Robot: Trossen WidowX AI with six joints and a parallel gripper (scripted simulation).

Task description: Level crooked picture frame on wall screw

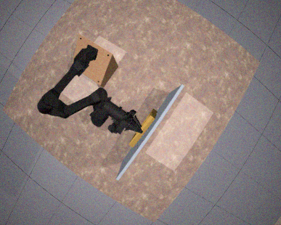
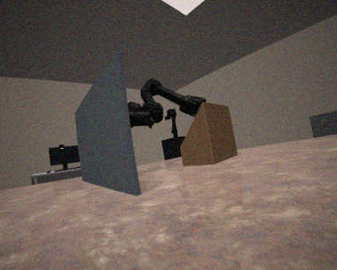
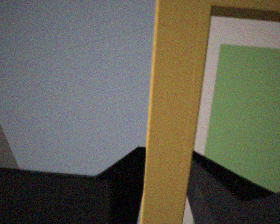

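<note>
The picture frame is 10 mm to the left of my gripper tip and 50 mm below it. Round my gripper tip: blue-grey wall panel 20 mm ahead, 10 mm to the left, 60 mm below.
</note>
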